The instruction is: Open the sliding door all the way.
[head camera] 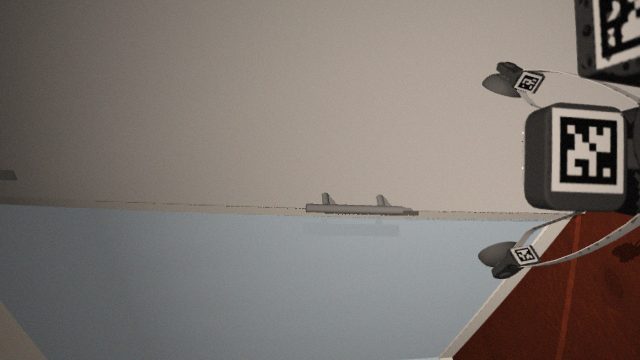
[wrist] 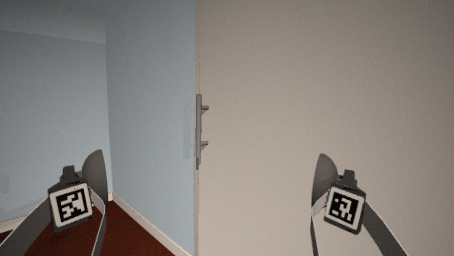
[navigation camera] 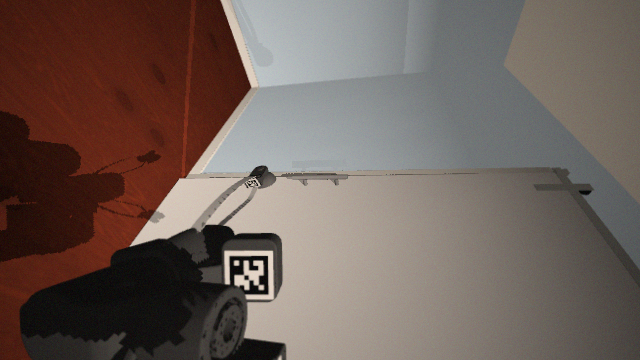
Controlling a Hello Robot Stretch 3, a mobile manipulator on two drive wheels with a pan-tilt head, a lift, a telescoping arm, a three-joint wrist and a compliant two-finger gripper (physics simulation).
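Frame: origin at the robot's base, x left, y back, z up, level; metres.
Seen in the pictures: gripper, fingertip midpoint: [head camera: 492, 170] [navigation camera: 268, 226].
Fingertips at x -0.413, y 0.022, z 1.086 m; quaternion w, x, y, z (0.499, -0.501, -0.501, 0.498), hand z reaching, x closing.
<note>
A point is followed by its place in that frame.
The sliding door [head camera: 200, 100] @(x -1.151, y 0.210, z 1.438 m) [navigation camera: 425, 250] @(x -1.109, y 0.250, z 1.471 m) [wrist: 325, 75] is a large beige panel. Its edge meets a pale blue wall, and no gap to a space behind it can be made out. A grey bar handle [head camera: 357, 209] @(x -1.333, y -0.060, z 0.974 m) [navigation camera: 315, 176] @(x -1.334, y -0.064, z 0.958 m) [wrist: 198, 120] on two short posts stands along that edge, upright in the wrist view. My gripper [head camera: 499, 170] @(x -0.413, y 0.022, z 1.086 m) [wrist: 212, 172] @(x -0.413, y 0.022, z 1.086 m) is wide open with nothing between its fingers. In the wrist view the handle is ahead, between and above the fingertips, apart from them. In the navigation view one fingertip overlaps the handle's end in the picture; the other finger is hidden.
The blue wall [head camera: 225, 290] @(x -1.905, y -0.450, z 1.386 m) [navigation camera: 375, 120] @(x -1.938, y -0.483, z 1.291 m) [wrist: 150, 100] runs beside the door edge and carries the handle's faint shadow. A grey bracket [navigation camera: 552, 187] @(x -1.353, y 0.004, z 2.084 m) sits at the door's upper corner. The red-brown floor [head camera: 600, 300] @(x -1.331, y -0.389, z 0.000 m) [navigation camera: 100, 60] @(x -0.951, y -0.632, z 0.000 m) [wrist: 120, 235] has a pale skirting board [wrist: 150, 230] along the wall.
</note>
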